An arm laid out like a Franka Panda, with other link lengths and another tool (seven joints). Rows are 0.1 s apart.
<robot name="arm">
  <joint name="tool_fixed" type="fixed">
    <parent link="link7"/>
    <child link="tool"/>
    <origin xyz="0.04 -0.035 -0.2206" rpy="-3.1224 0 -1.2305"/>
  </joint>
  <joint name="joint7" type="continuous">
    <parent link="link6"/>
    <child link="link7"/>
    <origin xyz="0.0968 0 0"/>
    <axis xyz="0 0 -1"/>
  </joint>
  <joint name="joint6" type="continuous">
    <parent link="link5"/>
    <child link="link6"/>
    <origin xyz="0 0 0"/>
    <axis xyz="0 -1 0"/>
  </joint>
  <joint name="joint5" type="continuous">
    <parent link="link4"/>
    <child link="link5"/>
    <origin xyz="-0.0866 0 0.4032"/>
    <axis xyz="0 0 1"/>
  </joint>
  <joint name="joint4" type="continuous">
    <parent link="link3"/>
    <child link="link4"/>
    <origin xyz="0.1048 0 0"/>
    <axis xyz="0 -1 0"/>
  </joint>
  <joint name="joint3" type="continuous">
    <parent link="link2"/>
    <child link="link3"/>
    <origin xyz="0 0 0.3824"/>
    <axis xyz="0 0 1"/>
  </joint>
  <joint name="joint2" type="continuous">
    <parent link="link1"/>
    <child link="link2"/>
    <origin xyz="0 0 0"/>
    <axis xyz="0 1 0"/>
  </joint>
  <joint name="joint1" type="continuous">
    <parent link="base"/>
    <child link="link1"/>
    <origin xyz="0 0 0.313"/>
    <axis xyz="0 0 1"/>
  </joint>
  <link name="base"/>
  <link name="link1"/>
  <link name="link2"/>
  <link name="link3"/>
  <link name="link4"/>
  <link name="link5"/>
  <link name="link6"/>
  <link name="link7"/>
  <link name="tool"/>
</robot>
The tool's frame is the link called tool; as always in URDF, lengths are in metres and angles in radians. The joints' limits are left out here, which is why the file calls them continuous.
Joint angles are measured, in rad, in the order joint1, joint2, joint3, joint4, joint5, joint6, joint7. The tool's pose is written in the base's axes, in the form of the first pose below.
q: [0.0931 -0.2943 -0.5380 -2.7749 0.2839 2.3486 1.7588]
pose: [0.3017 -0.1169 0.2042 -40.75 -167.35 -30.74]
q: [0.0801 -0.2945 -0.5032 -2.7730 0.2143 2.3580 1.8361]
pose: [0.3033 -0.1175 0.2066 -41.15 -167.48 -25.34]
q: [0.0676 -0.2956 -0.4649 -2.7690 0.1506 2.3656 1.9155]
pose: [0.3068 -0.1163 0.2102 -41.83 -167.73 -20.24]
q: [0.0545 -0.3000 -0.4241 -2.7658 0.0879 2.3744 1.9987]
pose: [0.3112 -0.1140 0.2148 -42.85 -168.21 -15.22]
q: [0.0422 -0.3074 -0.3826 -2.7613 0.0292 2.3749 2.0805]
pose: [0.3154 -0.1101 0.2206 -43.83 -168.61 -10.57]
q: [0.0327 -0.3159 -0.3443 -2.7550 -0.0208 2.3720 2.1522]
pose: [0.3200 -0.1056 0.2271 -44.63 -169.16 -6.56]
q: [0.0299 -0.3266 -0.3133 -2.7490 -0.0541 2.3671 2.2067]
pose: [0.3246 -0.0997 0.2338 -45.11 -169.84 -3.78]
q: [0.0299 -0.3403 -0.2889 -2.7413 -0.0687 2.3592 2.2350]
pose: [0.3294 -0.0938 0.2418 -44.88 -170.79 -2.42]
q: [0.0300 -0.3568 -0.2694 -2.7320 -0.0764 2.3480 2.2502]
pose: [0.3337 -0.0891 0.2509 -44.38 -171.86 -1.68]
